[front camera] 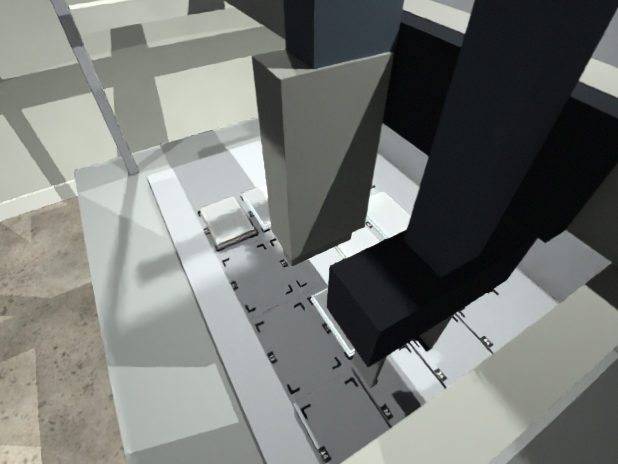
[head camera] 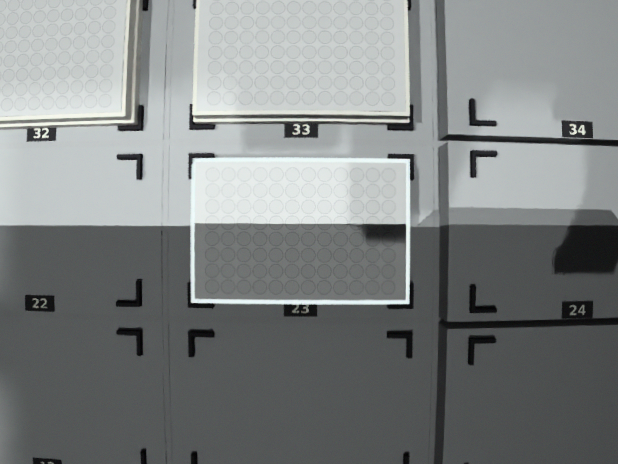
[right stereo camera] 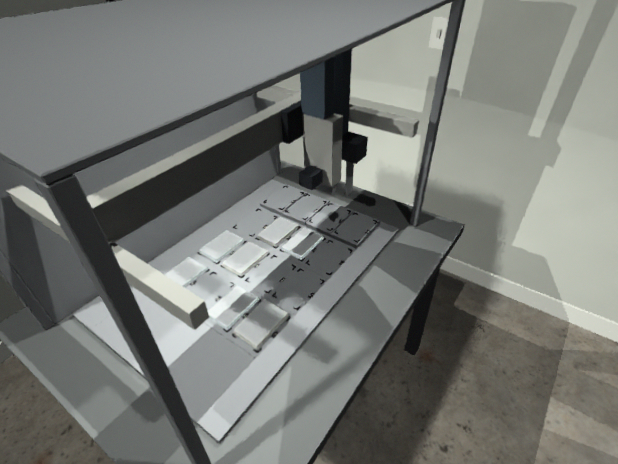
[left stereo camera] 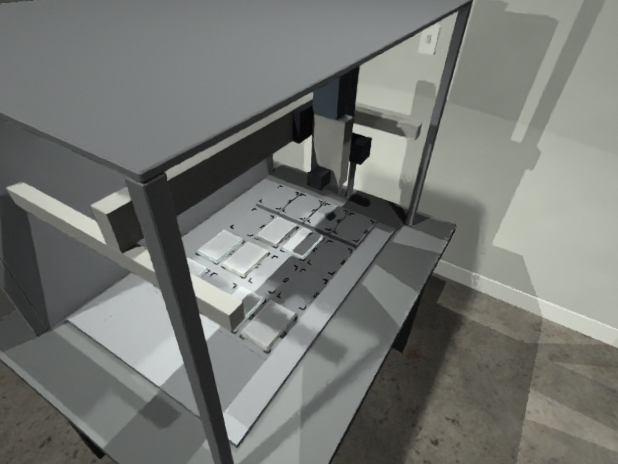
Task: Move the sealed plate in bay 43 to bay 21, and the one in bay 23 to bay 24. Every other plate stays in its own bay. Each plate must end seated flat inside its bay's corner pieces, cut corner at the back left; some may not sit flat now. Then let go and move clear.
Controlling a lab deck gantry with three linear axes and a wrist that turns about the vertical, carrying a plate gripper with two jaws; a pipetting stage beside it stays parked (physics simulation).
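Frame: origin at the robot's base, x ahead, y left, z up, level; millimetres.
Seen in the pictures: gripper, between the fingertips: (front camera: 392, 354) (right stereo camera: 337, 190); robot's base, origin of its link: (front camera: 199, 213) (right stereo camera: 257, 351) (left stereo camera: 267, 352).
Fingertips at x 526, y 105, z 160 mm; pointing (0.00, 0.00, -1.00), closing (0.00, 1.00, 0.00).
Observation:
Pixels of each thing's top centre, then the offset from my fingertips to it. "*": a spot on its surface instead.
- bay 23, a spot on its surface: (head camera: 300, 200) (left stereo camera: 298, 239) (right stereo camera: 298, 239) * dx -134, dy +62, dz -146 mm
- Bay 24, a spot on its surface: (head camera: 525, 270) * dx -4, dy +23, dz -146 mm
- sealed plate, centre of its top: (front camera: 268, 202) (left stereo camera: 237, 306) (right stereo camera: 232, 304) dx -462, dy +45, dz -146 mm
- Bay 43, a spot on its surface: (left stereo camera: 242, 225) * dx -168, dy +277, dz -160 mm
- bay 33, a spot on its surface: (head camera: 300, 55) (left stereo camera: 278, 230) * dx -134, dy +146, dz -146 mm
- bay 32, a spot on its surface: (head camera: 55, 65) (left stereo camera: 251, 255) * dx -281, dy +143, dz -146 mm
- bay 11, a spot on its surface: (front camera: 228, 222) (left stereo camera: 272, 318) * dx -446, dy -60, dz -143 mm
- bay 42, a spot on its surface: (left stereo camera: 220, 246) * dx -305, dy +252, dz -146 mm
- bay 41, a spot on its surface: (right stereo camera: 187, 270) * dx -444, dy +256, dz -146 mm
The sealed plate in bay 23 (front camera: 332, 327) (head camera: 300, 200) (left stereo camera: 302, 242) (right stereo camera: 302, 242) lies within its corner pieces and looks flat. Its cut corner cannot be made out. Bay 24 (head camera: 525, 270) holds no plate and stands on a raised strip. My gripper (front camera: 401, 366) is open and empty, high above bay 23; its jaws do not show in the head view. Another sealed plate (front camera: 257, 205) (left stereo camera: 252, 302) (right stereo camera: 235, 307) lies in bay 21, partly hidden in the front view. Bay 43 (left stereo camera: 242, 225) shows no plate.
Cream plates lie in bay 33 (head camera: 300, 55) (left stereo camera: 276, 231), in bay 32 (head camera: 55, 65) (left stereo camera: 245, 257) and in bay 11 (front camera: 228, 222) (left stereo camera: 270, 325). Sealed plates stand in bay 42 (left stereo camera: 220, 246) and bay 41 (right stereo camera: 187, 270). The beige pipetting stage (front camera: 330, 160) (left stereo camera: 331, 145) hangs beside the gripper.

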